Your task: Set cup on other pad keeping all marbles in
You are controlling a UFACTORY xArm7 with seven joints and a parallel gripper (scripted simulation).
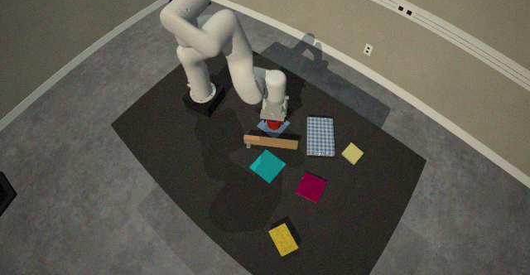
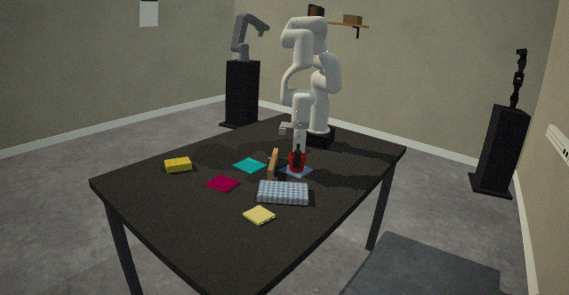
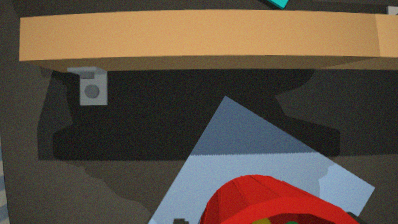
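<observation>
My hand is 5 cm above the light blue pad. Also, from my hand: red cup: 2 cm below; then wooden rail: 3 cm ahead, 10 cm to the right, 3 cm below; then cyan pad: 7 cm ahead, 19 cm to the right, 5 cm below.
</observation>
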